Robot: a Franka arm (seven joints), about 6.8 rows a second.
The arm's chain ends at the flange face. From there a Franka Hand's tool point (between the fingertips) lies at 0.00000 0.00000 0.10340 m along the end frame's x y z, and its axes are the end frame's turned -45 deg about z.
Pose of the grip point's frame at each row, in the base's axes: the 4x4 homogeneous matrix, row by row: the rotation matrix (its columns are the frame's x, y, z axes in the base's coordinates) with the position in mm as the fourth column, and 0 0 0 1 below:
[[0.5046 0.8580 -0.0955 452.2], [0.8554 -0.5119 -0.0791 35.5], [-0.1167 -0.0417 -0.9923 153.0], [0 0 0 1]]
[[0.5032 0.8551 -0.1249 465.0], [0.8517 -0.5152 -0.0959 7.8], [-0.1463 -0.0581 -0.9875 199.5], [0 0 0 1]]
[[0.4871 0.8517 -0.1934 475.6], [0.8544 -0.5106 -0.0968 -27.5], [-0.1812 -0.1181 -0.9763 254.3], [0 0 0 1]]
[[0.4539 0.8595 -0.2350 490.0], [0.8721 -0.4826 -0.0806 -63.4], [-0.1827 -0.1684 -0.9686 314.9], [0 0 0 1]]
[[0.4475 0.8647 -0.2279 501.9], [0.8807 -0.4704 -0.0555 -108.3], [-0.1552 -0.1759 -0.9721 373.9], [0 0 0 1]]
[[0.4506 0.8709 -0.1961 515.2], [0.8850 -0.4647 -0.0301 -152.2], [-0.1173 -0.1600 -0.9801 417.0], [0 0 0 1]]
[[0.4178 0.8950 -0.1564 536.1], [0.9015 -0.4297 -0.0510 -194.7], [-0.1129 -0.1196 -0.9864 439.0], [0 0 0 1]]
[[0.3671 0.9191 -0.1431 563.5], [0.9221 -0.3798 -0.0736 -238.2], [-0.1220 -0.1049 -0.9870 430.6], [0 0 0 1]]
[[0.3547 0.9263 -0.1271 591.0], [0.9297 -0.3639 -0.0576 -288.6], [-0.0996 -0.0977 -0.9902 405.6], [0 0 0 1]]
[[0.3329 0.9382 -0.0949 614.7], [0.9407 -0.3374 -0.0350 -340.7], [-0.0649 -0.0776 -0.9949 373.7], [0 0 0 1]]
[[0.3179 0.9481 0.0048 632.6], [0.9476 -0.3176 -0.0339 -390.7], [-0.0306 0.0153 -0.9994 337.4], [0 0 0 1]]
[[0.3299 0.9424 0.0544 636.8], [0.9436 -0.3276 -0.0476 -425.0], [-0.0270 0.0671 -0.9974 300.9], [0 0 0 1]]
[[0.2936 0.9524 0.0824 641.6], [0.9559 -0.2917 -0.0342 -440.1], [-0.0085 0.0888 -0.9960 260.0], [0 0 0 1]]
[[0.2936 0.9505 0.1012 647.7], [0.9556 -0.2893 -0.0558 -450.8], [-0.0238 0.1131 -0.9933 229.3], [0 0 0 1]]
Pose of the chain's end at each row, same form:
[[0.9635 0.2499 -0.0955 462.1], [0.2429 -0.9668 -0.0791 43.7], [-0.1120 0.0530 -0.9923 255.6], [0 0 0 1]]
[[0.9605 0.2488 -0.1249 477.9], [0.2379 -0.9665 -0.0959 17.7], [-0.1445 0.0624 -0.9875 301.6], [0 0 0 1]]
[[0.9467 0.2578 -0.1934 495.6], [0.2431 -0.9652 -0.0968 -17.5], [-0.2116 0.0446 -0.9763 355.2], [0 0 0 1]]
[[0.9287 0.2868 -0.2350 514.3], [0.2754 -0.9579 -0.0806 -55.1], [-0.2483 0.0101 -0.9686 415.1], [0 0 0 1]]
[[0.9279 0.2950 -0.2279 525.5], [0.2901 -0.9554 -0.0555 -102.6], [-0.2341 -0.0146 -0.9721 474.4], [0 0 0 1]]
[[0.9344 0.2972 -0.1961 535.5], [0.2972 -0.9544 -0.0301 -149.1], [-0.1961 -0.0302 -0.9801 518.3], [0 0 0 1]]
[[0.9283 0.3374 -0.1564 552.3], [0.3336 -0.9413 -0.0510 -189.4], [-0.1644 -0.0047 -0.9864 541.0], [0 0 0 1]]
[[0.9095 0.3903 -0.1431 578.3], [0.3835 -0.9206 -0.0736 -230.6], [-0.1604 0.0121 -0.9870 532.7], [0 0 0 1]]
[[0.9058 0.4042 -0.1271 604.1], [0.4001 -0.9147 -0.0576 -282.6], [-0.1395 0.0013 -0.9902 508.0], [0 0 0 1]]
[[0.8988 0.4280 -0.0949 624.5], [0.4266 -0.9038 -0.0350 -337.1], [-0.1008 -0.0090 -0.9949 476.6], [0 0 0 1]]
[[0.8952 0.4456 0.0048 632.1], [0.4455 -0.8946 -0.0339 -387.2], [-0.0108 0.0325 -0.9994 440.7], [0 0 0 1]]
[[0.8997 0.4331 0.0544 631.2], [0.4356 -0.8989 -0.0476 -420.1], [0.0284 0.0665 -0.9974 404.0], [0 0 0 1]]
[[0.8811 0.4658 0.0824 633.1], [0.4697 -0.8822 -0.0342 -436.6], [0.0568 0.0688 -0.9960 363.0], [0 0 0 1]]
[[0.8797 0.4645 0.1012 637.2], [0.4711 -0.8803 -0.0558 -445.0], [0.0631 0.0968 -0.9933 332.0], [0 0 0 1]]

